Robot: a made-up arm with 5 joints. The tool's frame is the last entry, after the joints. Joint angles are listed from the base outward.
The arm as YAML. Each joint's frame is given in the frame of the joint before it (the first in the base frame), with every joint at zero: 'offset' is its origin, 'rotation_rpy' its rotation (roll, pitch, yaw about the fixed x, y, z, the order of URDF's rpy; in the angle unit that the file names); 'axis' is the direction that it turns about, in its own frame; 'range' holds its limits. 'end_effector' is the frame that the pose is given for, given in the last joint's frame.
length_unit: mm
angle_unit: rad
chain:
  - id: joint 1
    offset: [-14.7, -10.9, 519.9]
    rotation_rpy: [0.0, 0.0, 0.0]
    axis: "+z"
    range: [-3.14, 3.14]
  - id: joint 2
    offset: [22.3, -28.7, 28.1]
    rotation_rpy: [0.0, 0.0, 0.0]
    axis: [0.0, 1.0, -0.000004]
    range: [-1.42, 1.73]
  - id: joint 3
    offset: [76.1, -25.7, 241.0]
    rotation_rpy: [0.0, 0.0, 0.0]
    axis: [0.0, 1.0, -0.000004]
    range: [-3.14, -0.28]
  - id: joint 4
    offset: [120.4, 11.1, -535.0]
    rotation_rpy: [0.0, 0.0, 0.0]
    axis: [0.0, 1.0, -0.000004]
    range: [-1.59, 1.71]
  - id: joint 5
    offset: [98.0, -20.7, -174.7]
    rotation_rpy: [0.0, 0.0, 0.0]
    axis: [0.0, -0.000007, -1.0]
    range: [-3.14, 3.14]
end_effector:
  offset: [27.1, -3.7, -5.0]
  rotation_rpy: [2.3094, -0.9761, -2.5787]
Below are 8 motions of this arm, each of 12 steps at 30 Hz.
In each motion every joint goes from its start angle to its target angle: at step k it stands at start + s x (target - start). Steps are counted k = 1, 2, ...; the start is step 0. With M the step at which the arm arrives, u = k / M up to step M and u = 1 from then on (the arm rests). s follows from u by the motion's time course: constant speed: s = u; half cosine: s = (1 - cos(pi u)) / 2; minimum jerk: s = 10 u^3 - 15 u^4 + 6 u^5.
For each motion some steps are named. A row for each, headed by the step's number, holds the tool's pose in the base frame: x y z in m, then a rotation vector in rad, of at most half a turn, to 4 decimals.
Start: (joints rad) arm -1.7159 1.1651 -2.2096 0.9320 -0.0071
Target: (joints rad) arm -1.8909 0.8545 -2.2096 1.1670 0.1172
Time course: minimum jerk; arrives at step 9
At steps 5, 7, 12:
5: -0.3204 -0.9244 0.3975 -1.9891 -1.6696 -1.4706
7: -0.3718 -0.9045 0.4793 -2.1092 -1.6220 -1.4870
12: -0.3835 -0.8982 0.4987 -2.1379 -1.6099 -1.4904

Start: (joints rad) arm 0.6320 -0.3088 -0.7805 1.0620 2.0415
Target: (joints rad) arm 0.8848 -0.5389 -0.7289 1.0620 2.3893
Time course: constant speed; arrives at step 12
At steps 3, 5, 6, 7, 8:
3: 0.5281 0.3311 0.5095 -1.3540 -1.7788 -1.4659
5: 0.5107 0.3528 0.5275 -1.3496 -1.7612 -1.5080
6: 0.5015 0.3632 0.5364 -1.3472 -1.7510 -1.5288
7: 0.4920 0.3734 0.5452 -1.3447 -1.7399 -1.5492
8: 0.4823 0.3832 0.5540 -1.3422 -1.7279 -1.5694

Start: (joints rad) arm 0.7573 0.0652 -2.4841 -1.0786 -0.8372
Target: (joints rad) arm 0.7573 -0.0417 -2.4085 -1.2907 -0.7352
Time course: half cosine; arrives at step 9
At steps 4, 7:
4: 0.1443 0.0744 1.3802 -0.1445 0.7692 -0.0237
7: 0.1225 0.0523 1.3653 -0.1002 0.6669 0.0321

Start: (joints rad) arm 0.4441 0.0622 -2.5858 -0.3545 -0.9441
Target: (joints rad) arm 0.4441 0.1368 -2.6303 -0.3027 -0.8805
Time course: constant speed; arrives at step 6
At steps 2, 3, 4, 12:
2: 0.2529 0.0670 1.4909 -0.3903 1.4055 -0.5700
3: 0.2603 0.0703 1.4895 -0.4042 1.4151 -0.5622
4: 0.2676 0.0735 1.4879 -0.4180 1.4249 -0.5543
12: 0.2823 0.0801 1.4846 -0.4454 1.4444 -0.5381

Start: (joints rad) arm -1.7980 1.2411 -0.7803 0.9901 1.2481
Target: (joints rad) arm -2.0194 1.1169 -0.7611 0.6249 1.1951
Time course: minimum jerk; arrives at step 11
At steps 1, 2, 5, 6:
1: -0.0986 0.0296 -0.1030 -1.7160 0.7826 -1.4538
2: -0.0993 0.0260 -0.1053 -1.7300 0.7808 -1.4689
5: -0.1099 -0.0099 -0.1251 -1.8715 0.7626 -1.6067
6: -0.1174 -0.0269 -0.1324 -1.9402 0.7538 -1.6646

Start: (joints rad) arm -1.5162 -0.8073 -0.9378 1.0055 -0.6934
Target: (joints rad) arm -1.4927 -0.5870 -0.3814 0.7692 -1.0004
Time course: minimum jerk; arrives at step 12
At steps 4, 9, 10, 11, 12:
4: -0.0241 -0.6601 0.8263 -0.9829 -2.3540 -0.3760
9: -0.0108 -0.6408 0.4822 -0.5693 -2.1563 -0.6195
10: -0.0103 -0.6293 0.4501 -0.5271 -2.1370 -0.6422
11: -0.0102 -0.6236 0.4360 -0.5082 -2.1284 -0.6522
12: -0.0101 -0.6227 0.4336 -0.5050 -2.1270 -0.6539

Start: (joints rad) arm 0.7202 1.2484 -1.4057 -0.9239 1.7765
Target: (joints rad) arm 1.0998 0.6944 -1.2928 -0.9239 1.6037
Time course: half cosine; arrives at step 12
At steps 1, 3, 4, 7, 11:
1: 0.5546 0.3750 0.0420 -0.1026 -1.7625 -2.2843
3: 0.5549 0.4218 0.0847 0.0171 -1.7399 -2.2869
4: 0.5514 0.4584 0.1199 0.1111 -1.7180 -2.2882
7: 0.5119 0.5821 0.2556 0.4403 -1.6102 -2.2874
11: 0.4424 0.6747 0.3884 0.7215 -1.4735 -2.2816

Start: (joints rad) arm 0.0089 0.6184 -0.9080 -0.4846 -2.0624
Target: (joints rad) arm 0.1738 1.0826 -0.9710 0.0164 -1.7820
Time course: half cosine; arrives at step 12
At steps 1, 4, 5, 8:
1: 0.6637 -0.0413 0.1490 1.5147 -1.4216 1.5382
4: 0.6164 -0.0170 0.0668 1.6306 -1.3386 1.3089
5: 0.5869 -0.0063 0.0269 1.6751 -1.2874 1.1914
8: 0.4752 0.0172 -0.0837 1.7484 -1.0963 0.8370

